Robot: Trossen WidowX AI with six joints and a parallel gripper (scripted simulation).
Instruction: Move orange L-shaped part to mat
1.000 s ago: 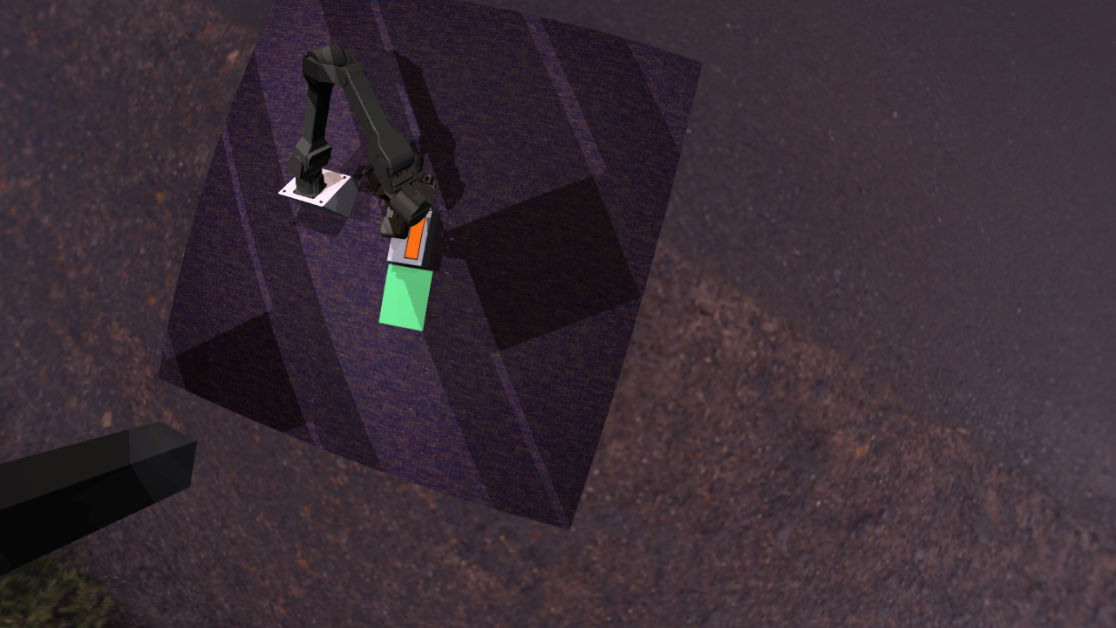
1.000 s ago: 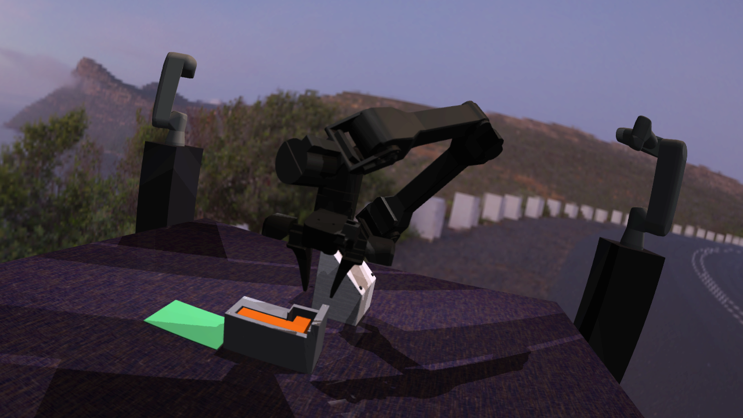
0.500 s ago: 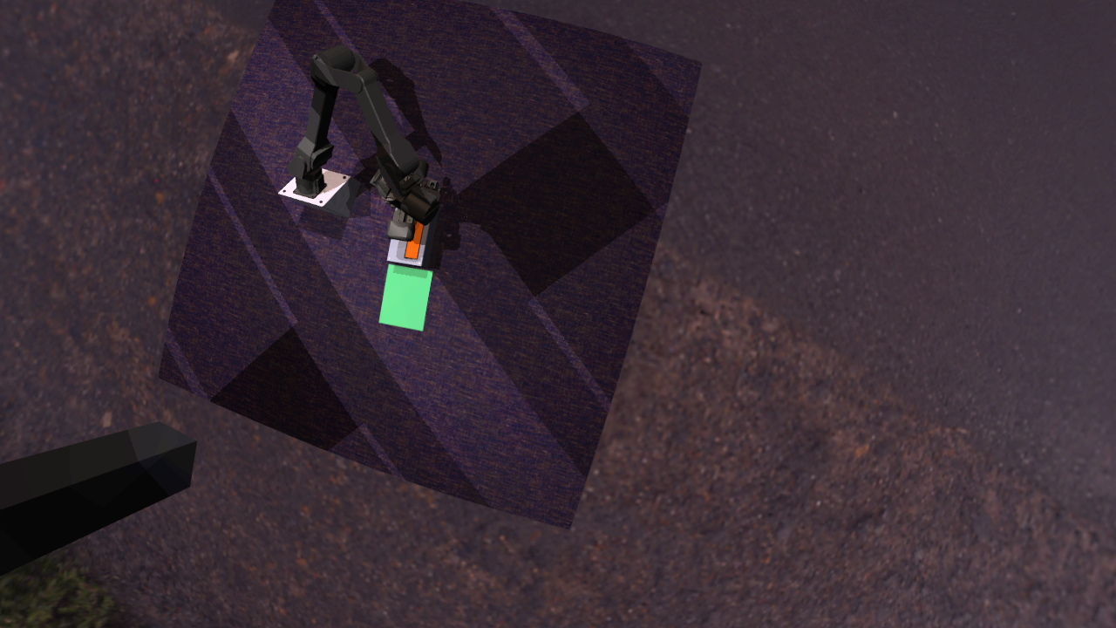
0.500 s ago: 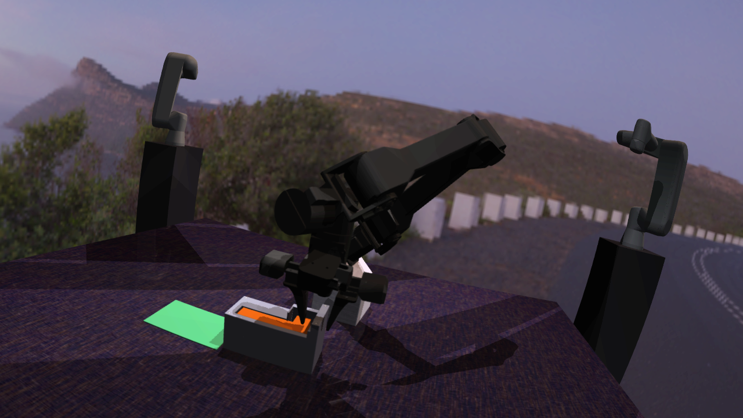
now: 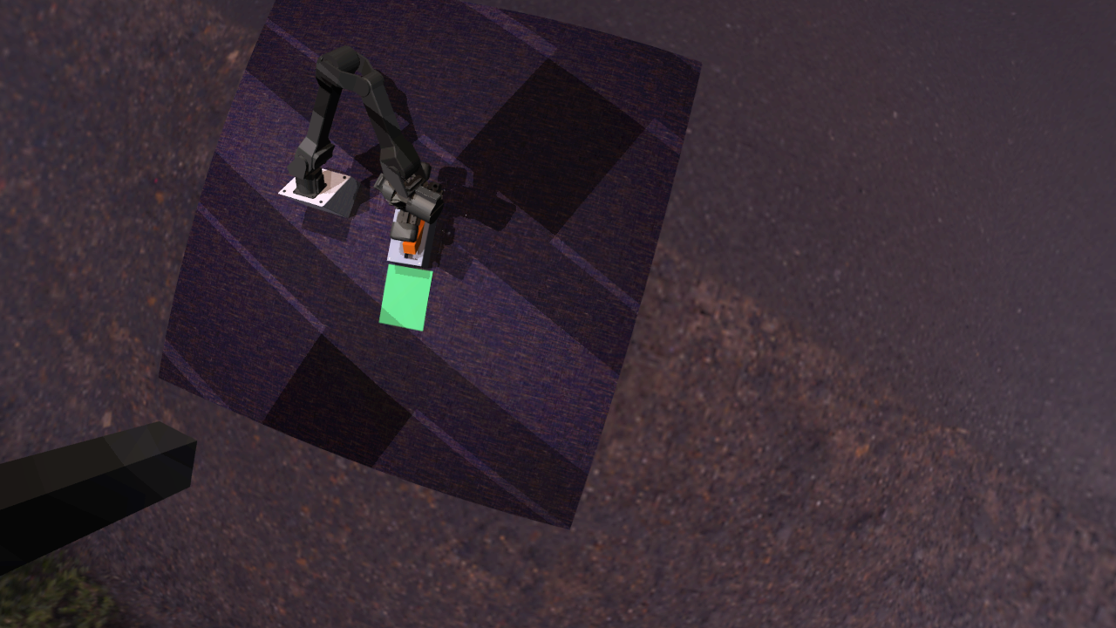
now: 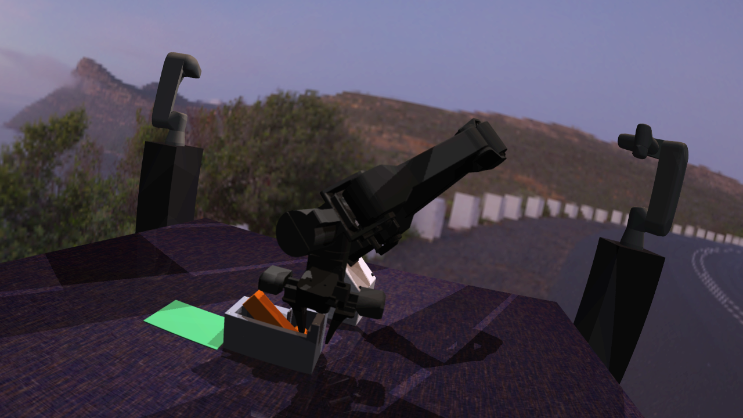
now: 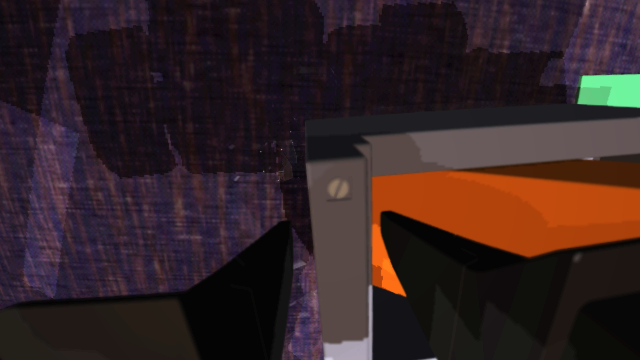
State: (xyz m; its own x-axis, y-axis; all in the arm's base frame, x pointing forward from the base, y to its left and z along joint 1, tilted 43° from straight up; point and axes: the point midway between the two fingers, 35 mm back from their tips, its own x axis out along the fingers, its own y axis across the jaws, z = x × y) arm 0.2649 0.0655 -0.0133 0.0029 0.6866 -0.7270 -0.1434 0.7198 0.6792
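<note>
The orange l-shaped part lies 50 mm to the right of my gripper tip and 10 mm above it. The rest, counted from my gripper tip: green mat: 30 mm ahead, 220 mm to the right, 60 mm below.
</note>
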